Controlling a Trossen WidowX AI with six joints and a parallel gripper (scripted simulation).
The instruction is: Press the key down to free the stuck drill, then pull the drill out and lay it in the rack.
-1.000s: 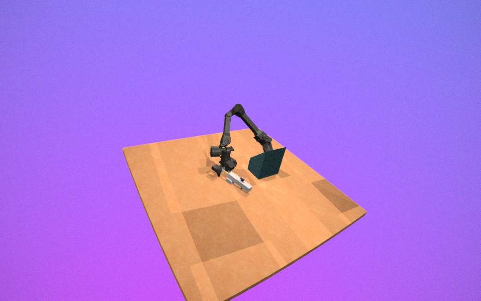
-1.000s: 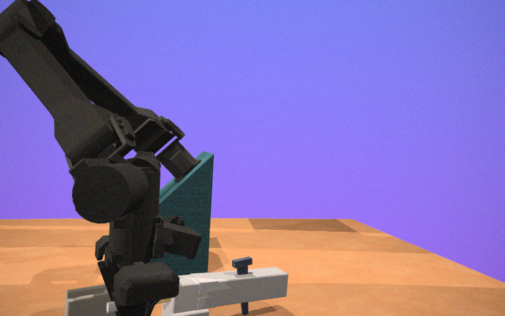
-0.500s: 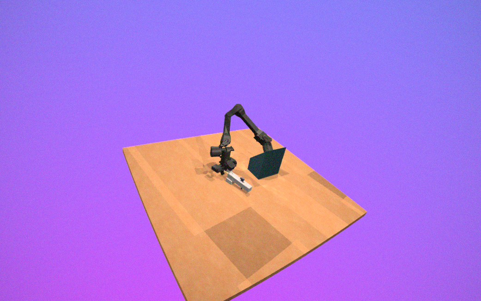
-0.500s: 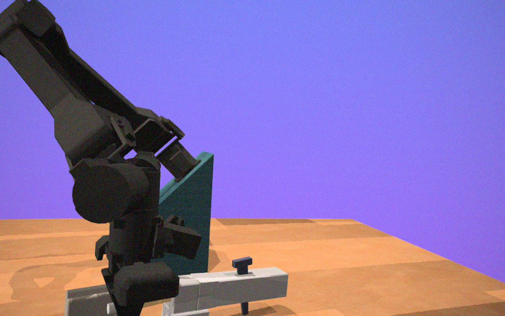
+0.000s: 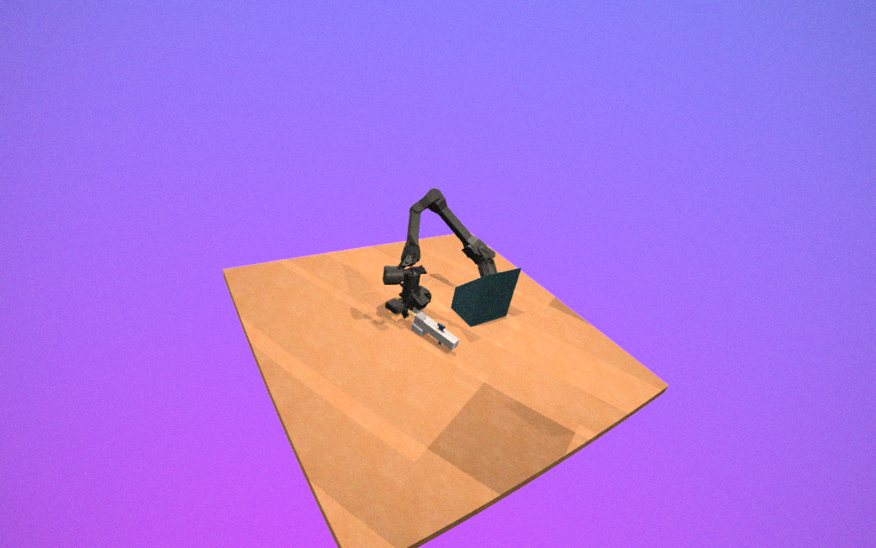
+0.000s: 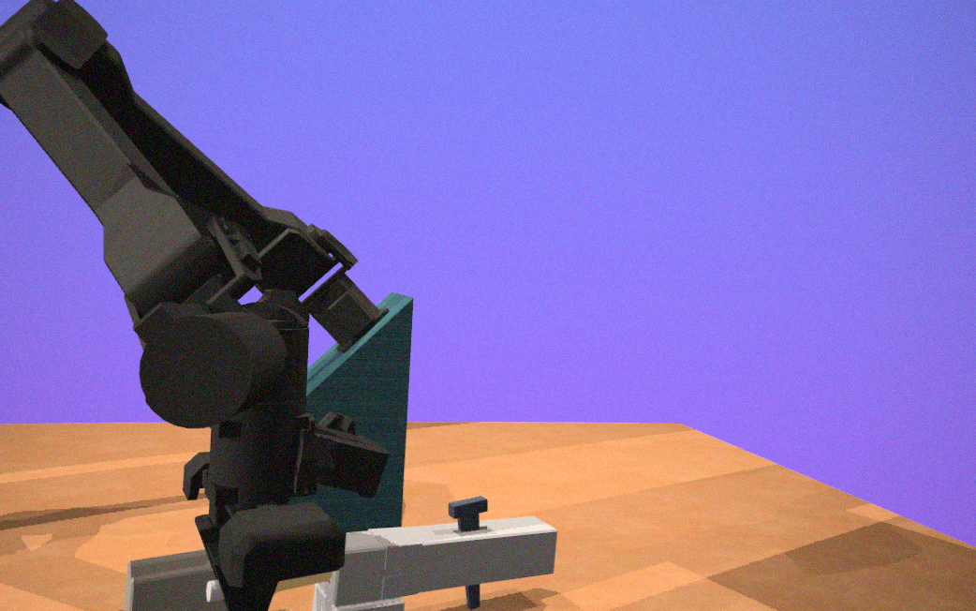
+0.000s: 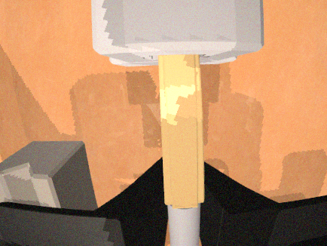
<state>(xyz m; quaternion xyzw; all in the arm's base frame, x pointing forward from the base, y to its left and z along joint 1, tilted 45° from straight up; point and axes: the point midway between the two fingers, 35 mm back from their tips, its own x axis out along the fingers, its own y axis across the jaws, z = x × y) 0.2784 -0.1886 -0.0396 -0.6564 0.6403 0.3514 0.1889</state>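
My gripper tip is now 10 mm past the drill, 40 mm to the right of it and 30 mm below it. From my gripper tip the other things lie so: housing: 30 mm behind, 130 mm to the left, 20 mm above; grey rack: 70 mm behind, 40 mm to the right; dark blue t-shaped key: 40 mm behind, 160 mm to the left, 40 mm above.
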